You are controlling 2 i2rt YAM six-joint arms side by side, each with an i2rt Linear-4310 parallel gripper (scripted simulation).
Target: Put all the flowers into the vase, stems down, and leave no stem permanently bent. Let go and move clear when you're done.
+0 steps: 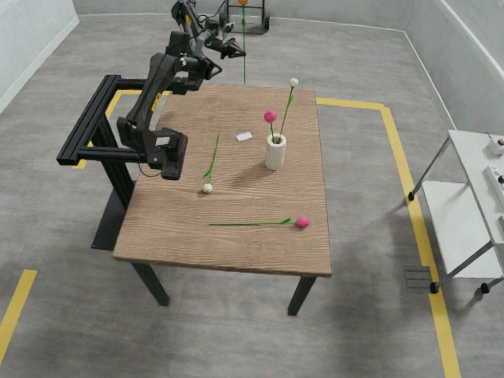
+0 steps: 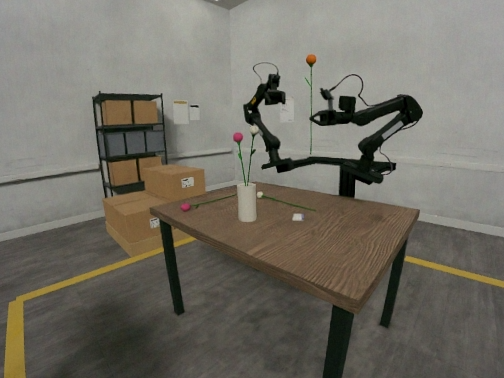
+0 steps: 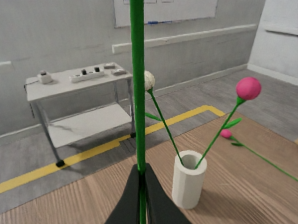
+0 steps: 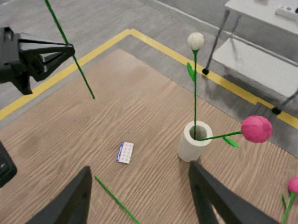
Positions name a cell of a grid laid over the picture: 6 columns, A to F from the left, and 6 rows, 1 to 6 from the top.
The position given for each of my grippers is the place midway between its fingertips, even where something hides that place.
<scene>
I see my left gripper (image 4: B2), my right gripper (image 1: C2), a white vase (image 3: D5) and a pink flower (image 4: F4).
The white vase also shows in image 4 (image 4: D5). My left gripper shows as well in image 3 (image 3: C5). My right gripper is seen too in image 4 (image 4: C5).
</scene>
